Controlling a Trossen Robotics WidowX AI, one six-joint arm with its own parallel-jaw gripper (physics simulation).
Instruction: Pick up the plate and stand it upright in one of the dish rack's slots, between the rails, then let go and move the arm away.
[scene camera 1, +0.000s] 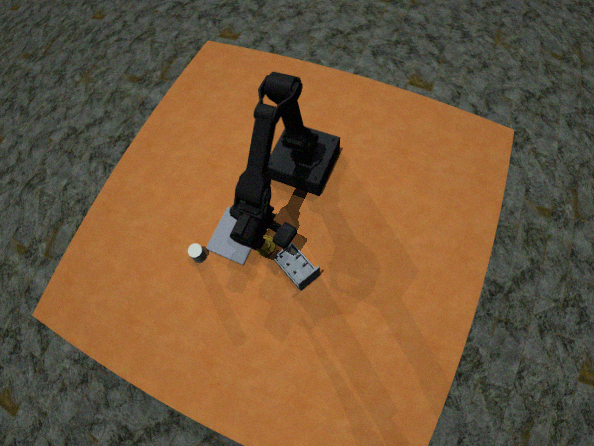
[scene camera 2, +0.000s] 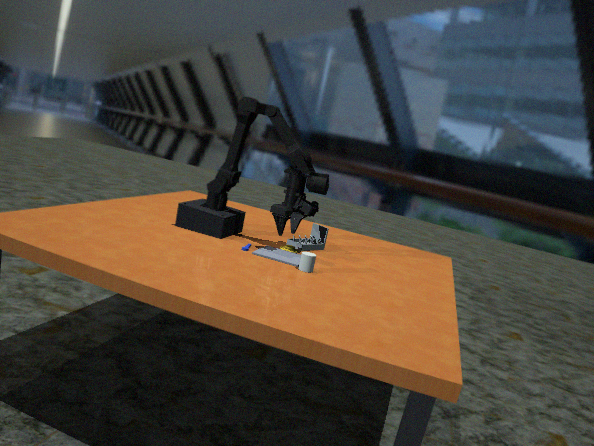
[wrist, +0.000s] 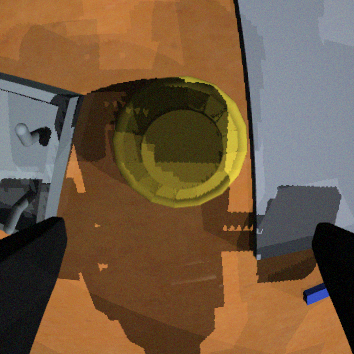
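A round yellow plate (scene camera 1: 268, 246) (scene camera 2: 288, 248) (wrist: 182, 145) lies flat on the table between the dish rack and a grey board. It is partly in shadow. The grey dish rack (scene camera 1: 297, 268) (scene camera 2: 311, 245) (wrist: 64, 160) stands beside the plate, with small upright pegs and a taller end wall; in the wrist view part of it shows at the left edge. My gripper (scene camera 2: 287, 234) (wrist: 194, 235) is open and empty, pointing down above the table near the plate. In the wrist view its two fingertips stand wide apart, below the plate in the picture. In scene camera 1 the arm hides the fingertips.
A flat grey board (scene camera 1: 226, 240) (scene camera 2: 275, 256) (wrist: 305, 125) lies on the other side of the plate from the rack. A white cylinder (scene camera 1: 196, 252) (scene camera 2: 307, 262) stands by the board's outer edge. A small blue object (scene camera 2: 246, 247) (wrist: 316, 294) lies near the board.
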